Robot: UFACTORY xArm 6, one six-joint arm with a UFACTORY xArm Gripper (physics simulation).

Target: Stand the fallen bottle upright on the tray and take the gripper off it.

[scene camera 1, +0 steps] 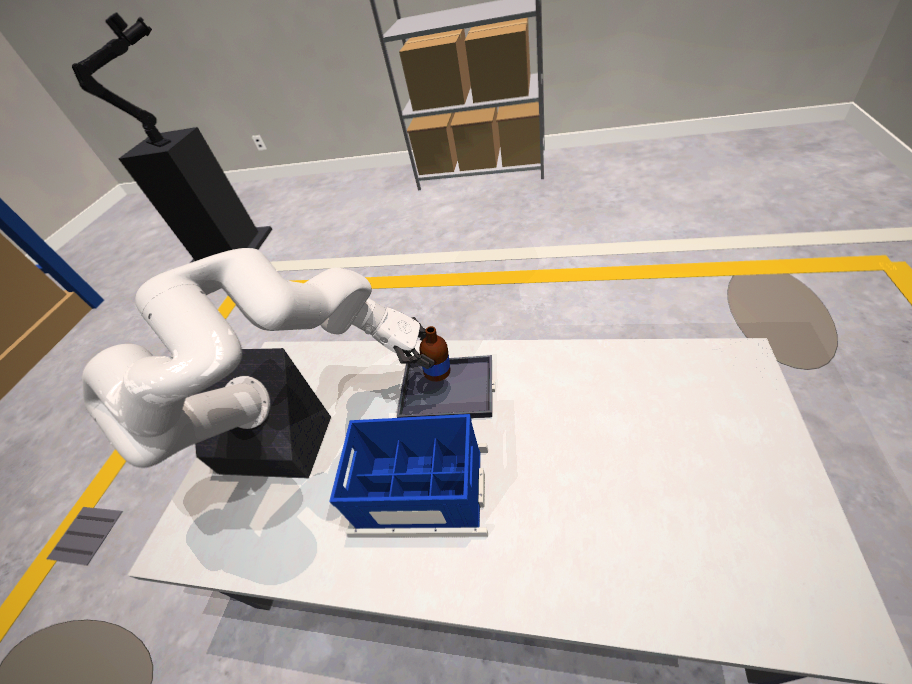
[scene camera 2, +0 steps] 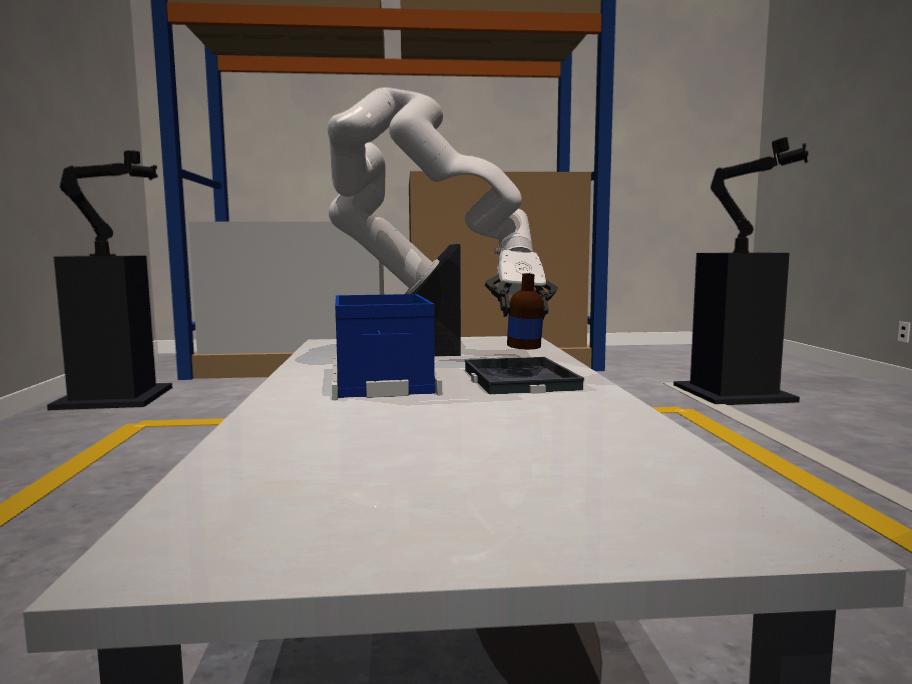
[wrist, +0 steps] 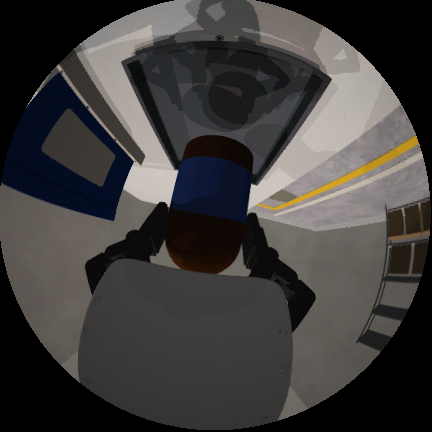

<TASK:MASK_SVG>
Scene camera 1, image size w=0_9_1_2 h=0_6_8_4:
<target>my gripper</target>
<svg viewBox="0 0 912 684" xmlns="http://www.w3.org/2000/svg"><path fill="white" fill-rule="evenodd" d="M387 307L380 324L370 335L380 344L396 353L401 364L414 364L416 362L429 369L435 361L424 354L420 355L415 349L417 339L420 338L422 341L426 337L426 329L422 327L415 317L410 318L401 312Z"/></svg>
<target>brown bottle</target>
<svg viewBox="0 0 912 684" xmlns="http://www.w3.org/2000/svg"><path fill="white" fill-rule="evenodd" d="M429 326L425 330L426 337L420 343L419 352L420 355L424 354L435 361L429 369L422 366L425 378L438 382L446 379L451 371L448 345L442 337L437 335L436 328Z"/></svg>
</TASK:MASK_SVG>
